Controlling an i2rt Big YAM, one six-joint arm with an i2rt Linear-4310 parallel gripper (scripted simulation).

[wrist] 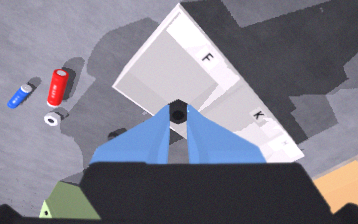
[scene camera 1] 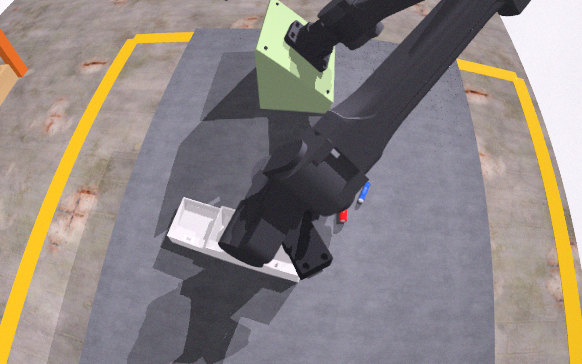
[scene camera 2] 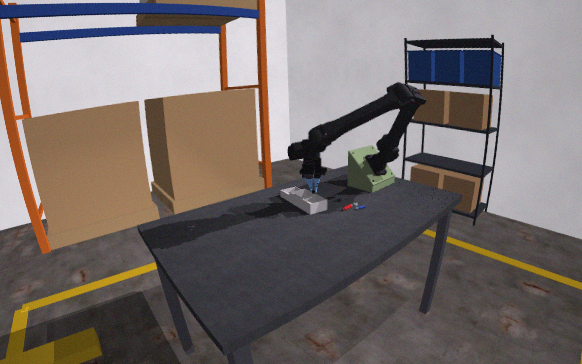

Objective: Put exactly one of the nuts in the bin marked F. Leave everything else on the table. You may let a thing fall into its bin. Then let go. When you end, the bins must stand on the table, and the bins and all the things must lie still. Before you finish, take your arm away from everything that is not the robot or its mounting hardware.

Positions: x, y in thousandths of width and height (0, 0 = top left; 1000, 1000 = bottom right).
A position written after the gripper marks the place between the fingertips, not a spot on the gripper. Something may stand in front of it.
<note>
In view: the gripper (wrist: 499, 498) and a white bin (scene camera 1: 336, 603).
The white bin also shows in the wrist view (wrist: 527, 297) and in scene camera 2 (scene camera 2: 535, 559).
</note>
